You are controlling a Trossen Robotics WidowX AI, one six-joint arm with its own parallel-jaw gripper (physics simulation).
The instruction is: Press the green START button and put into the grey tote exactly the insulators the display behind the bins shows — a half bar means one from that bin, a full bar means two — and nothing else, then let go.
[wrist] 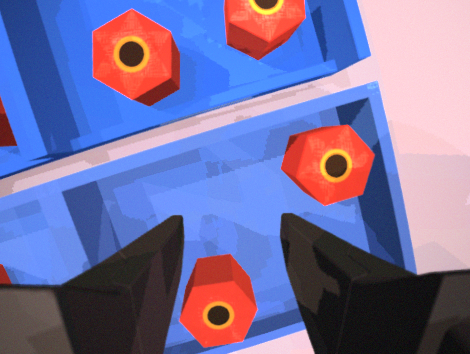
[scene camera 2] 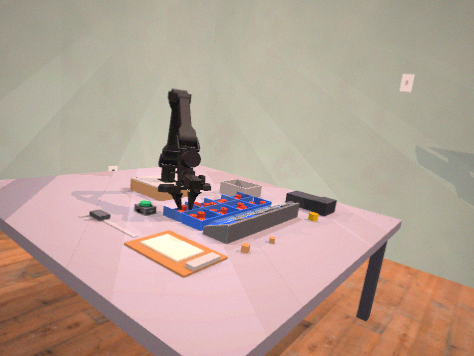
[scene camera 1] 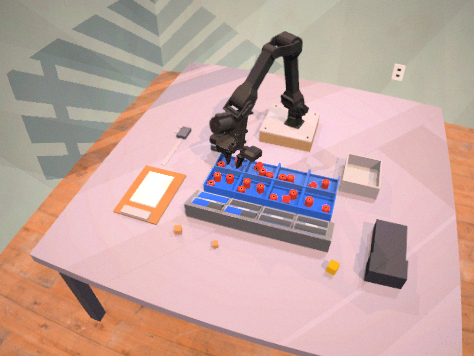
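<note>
My gripper (scene camera 1: pixel 233 165) (scene camera 2: pixel 185 208) (wrist: pixel 232 225) is partly open, its fingers over the end bin of the back row. An upright red insulator (wrist: pixel 218 320) shows low between the fingers in the wrist view, ungripped; another (wrist: pixel 327 165) (scene camera 1: pixel 221 164) is near the bin's corner. Blue bins (scene camera 1: pixel 320 214) (scene camera 2: pixel 182 220) (wrist: pixel 391 175) hold several insulators. The display (scene camera 1: pixel 260 230) (scene camera 2: pixel 265 225) shows a full and a half blue bar in its leftmost column and a half bar in the second. No insulator shows in the grey tote (scene camera 1: pixel 360 189) (scene camera 2: pixel 232 190). The green button (scene camera 2: pixel 145 204) is hidden in scene camera 1.
A black block (scene camera 1: pixel 387 255) (scene camera 2: pixel 310 203) stands beyond the display's right end. A yellow cube (scene camera 1: pixel 333 267) (scene camera 2: pixel 313 216) and two small orange cubes lie before the display. An orange clipboard (scene camera 1: pixel 162 202) (scene camera 2: pixel 145 246) and a dark small box (scene camera 1: pixel 184 132) (scene camera 2: pixel 100 215) lie left.
</note>
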